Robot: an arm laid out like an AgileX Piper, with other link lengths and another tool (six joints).
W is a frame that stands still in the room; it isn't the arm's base.
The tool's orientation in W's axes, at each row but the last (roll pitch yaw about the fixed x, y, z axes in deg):
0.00 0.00 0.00
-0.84 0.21 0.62
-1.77 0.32 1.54
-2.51 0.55 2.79
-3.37 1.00 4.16
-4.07 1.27 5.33
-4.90 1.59 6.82
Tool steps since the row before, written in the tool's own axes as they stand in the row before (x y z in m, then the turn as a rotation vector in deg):
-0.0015 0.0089 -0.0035 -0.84 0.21 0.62
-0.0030 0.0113 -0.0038 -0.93 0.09 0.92
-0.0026 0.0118 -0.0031 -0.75 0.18 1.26
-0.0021 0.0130 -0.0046 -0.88 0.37 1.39
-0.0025 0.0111 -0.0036 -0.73 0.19 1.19
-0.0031 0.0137 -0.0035 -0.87 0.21 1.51
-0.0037 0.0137 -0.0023 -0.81 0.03 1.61
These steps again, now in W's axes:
-0.0015 0.0089 -0.0035 -0.84 0.21 0.62
-0.0031 0.0112 -0.0040 -0.93 0.09 0.92
-0.0029 0.0116 -0.0034 -0.75 0.20 1.26
-0.0028 0.0127 -0.0051 -0.89 0.39 1.38
-0.0034 0.0107 -0.0042 -0.73 0.21 1.19
-0.0044 0.0131 -0.0044 -0.86 0.24 1.51
-0.0054 0.0129 -0.0034 -0.78 0.08 1.62

